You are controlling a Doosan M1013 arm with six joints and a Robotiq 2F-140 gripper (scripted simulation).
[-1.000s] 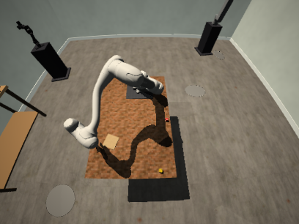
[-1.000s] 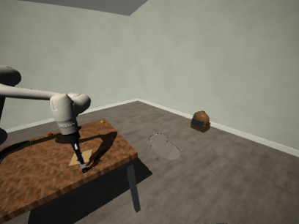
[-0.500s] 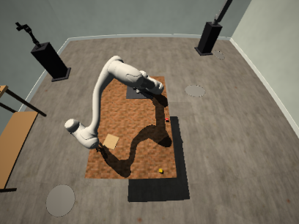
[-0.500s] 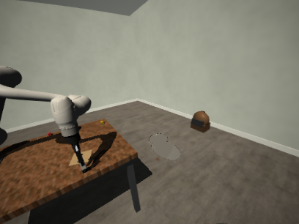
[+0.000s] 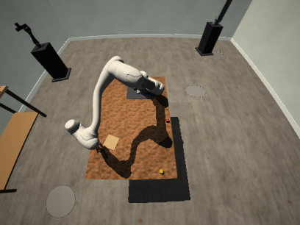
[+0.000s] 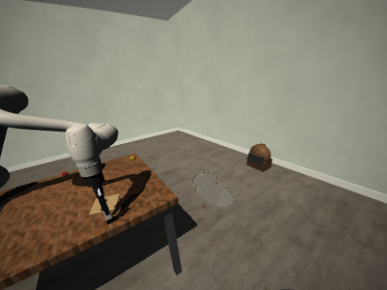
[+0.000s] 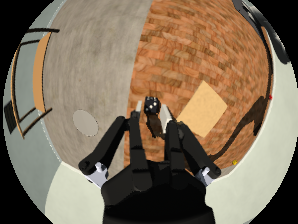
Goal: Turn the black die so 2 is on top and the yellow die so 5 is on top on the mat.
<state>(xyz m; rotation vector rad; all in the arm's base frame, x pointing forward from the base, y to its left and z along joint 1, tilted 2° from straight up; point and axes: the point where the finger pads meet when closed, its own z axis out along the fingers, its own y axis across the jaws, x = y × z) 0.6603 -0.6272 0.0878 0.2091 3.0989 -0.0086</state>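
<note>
The black die lies 6 cm below my hand. Round my hand: yellow die 41 cm ahead, 62 cm to the left, 6 cm below; then tan mat 3 cm ahead, 16 cm to the left, 7 cm below; then red die 11 cm behind, 83 cm to the left, 6 cm below.
</note>
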